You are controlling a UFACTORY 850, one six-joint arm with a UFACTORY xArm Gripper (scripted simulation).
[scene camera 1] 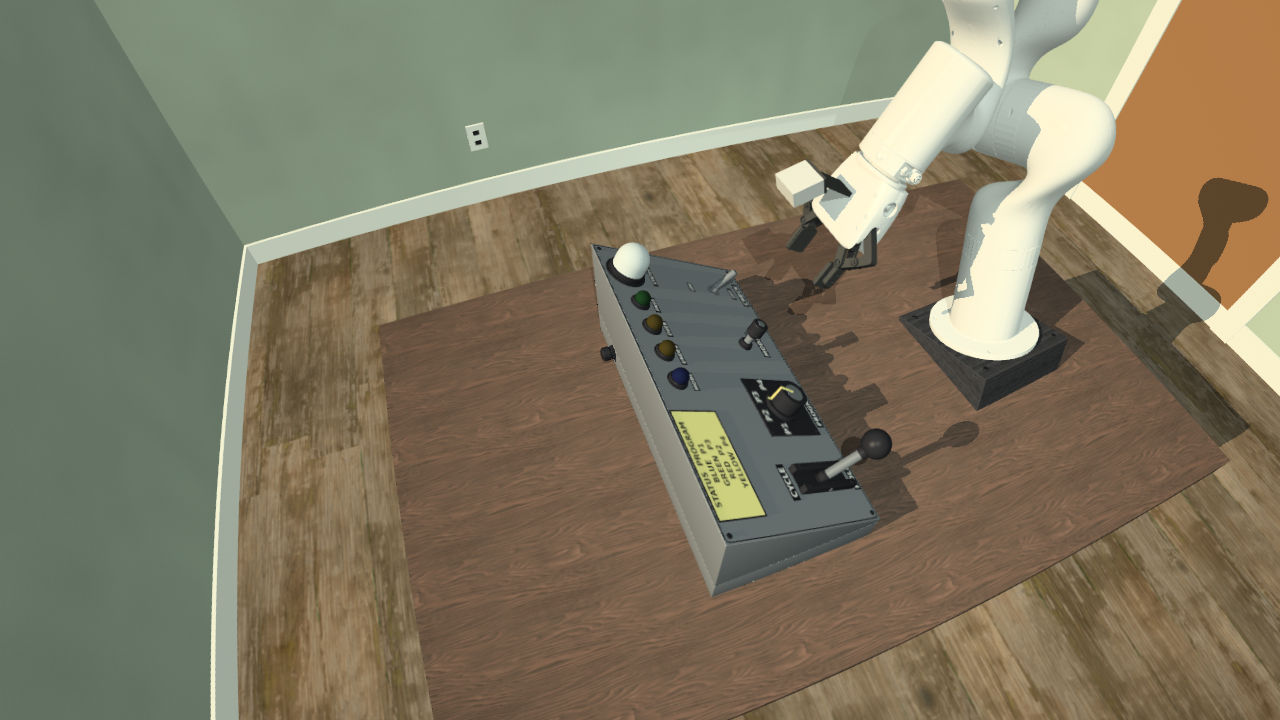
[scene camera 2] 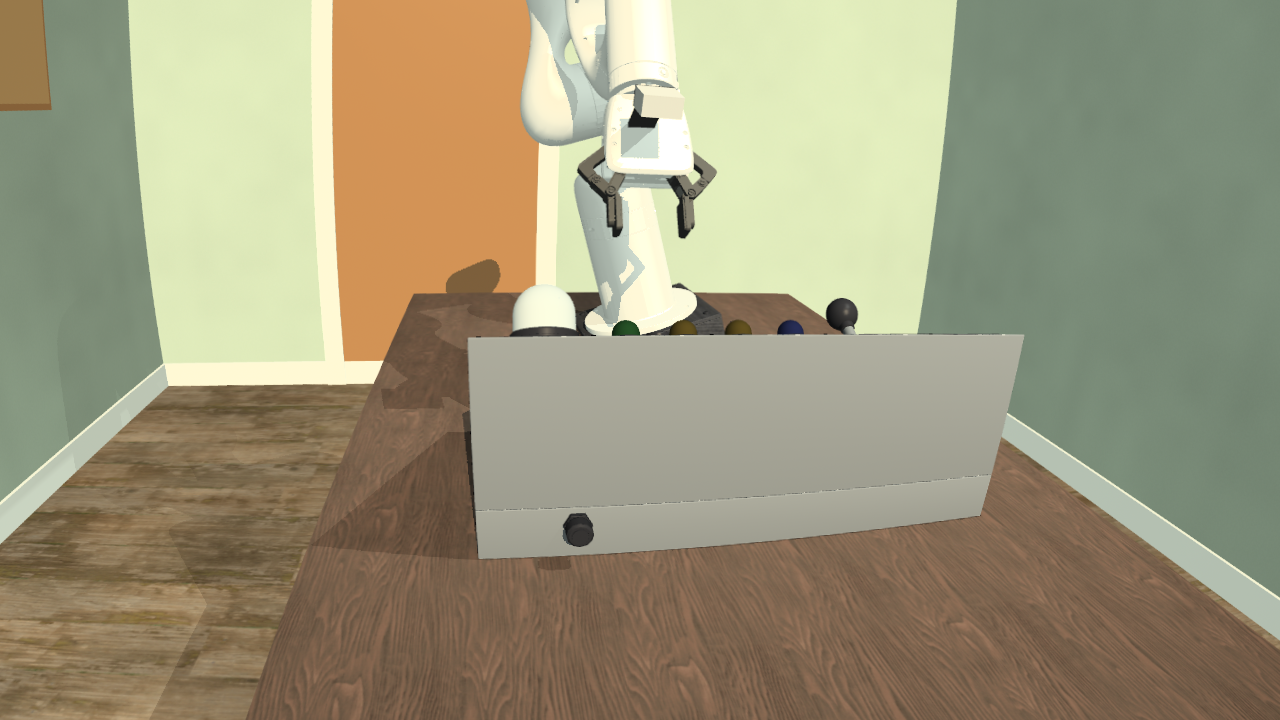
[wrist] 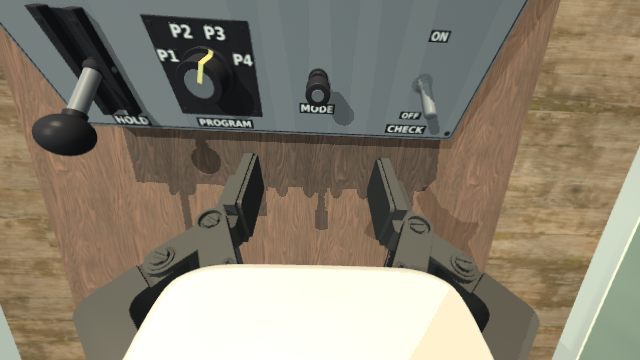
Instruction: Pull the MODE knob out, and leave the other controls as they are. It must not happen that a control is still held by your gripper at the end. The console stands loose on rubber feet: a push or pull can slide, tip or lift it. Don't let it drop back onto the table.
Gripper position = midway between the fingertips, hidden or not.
In view: my gripper (scene camera 2: 651, 234) and a grey console (scene camera 2: 637, 443).
The grey console also shows in the wrist view (wrist: 375, 64). My gripper is seen too in scene camera 1 (scene camera 1: 806, 267) and in the wrist view (wrist: 316, 172).
